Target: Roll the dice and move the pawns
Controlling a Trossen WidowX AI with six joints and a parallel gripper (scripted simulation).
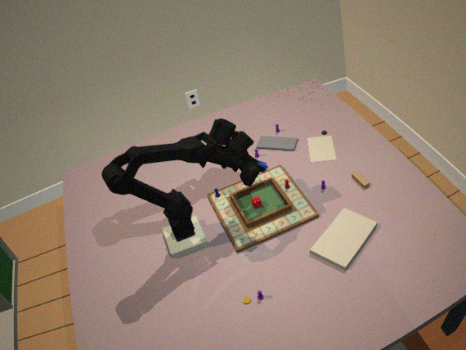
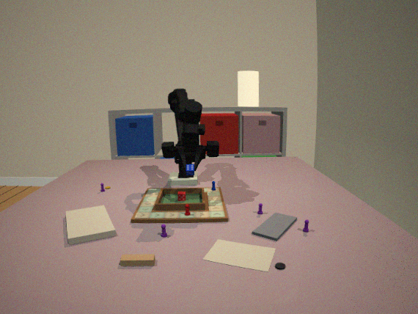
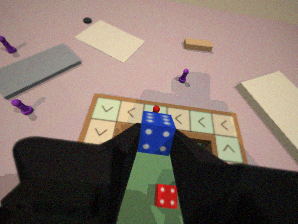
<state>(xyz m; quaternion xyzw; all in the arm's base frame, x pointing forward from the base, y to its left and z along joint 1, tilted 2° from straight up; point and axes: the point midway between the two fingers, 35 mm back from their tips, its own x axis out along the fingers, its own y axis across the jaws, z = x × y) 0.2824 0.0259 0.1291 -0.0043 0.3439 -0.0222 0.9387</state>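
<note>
Right now the blue die is right at my gripper tip. From my gripper tip the other things lie so: red die 10 cm below, 5 cm behind, 3 cm to the right; green tray 12 cm below, 4 cm behind, 3 cm to the right; red pawn 10 cm below, 7 cm ahead, 1 cm to the right.
</note>
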